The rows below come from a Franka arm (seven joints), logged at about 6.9 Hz.
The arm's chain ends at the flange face. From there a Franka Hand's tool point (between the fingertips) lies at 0.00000 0.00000 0.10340 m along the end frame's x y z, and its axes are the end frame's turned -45 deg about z.
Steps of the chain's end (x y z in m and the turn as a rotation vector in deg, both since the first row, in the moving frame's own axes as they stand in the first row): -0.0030, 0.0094, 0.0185, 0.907, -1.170, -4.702; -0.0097, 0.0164, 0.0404, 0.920, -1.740, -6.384; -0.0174, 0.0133, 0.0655, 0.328, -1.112, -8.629
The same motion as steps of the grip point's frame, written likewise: -0.0092, 0.0019, 0.0185, 1.469, -0.186, -4.702; -0.0197, 0.0014, 0.0403, 1.881, -0.580, -6.384; -0.0228, -0.0047, 0.0655, 1.018, -0.554, -8.629
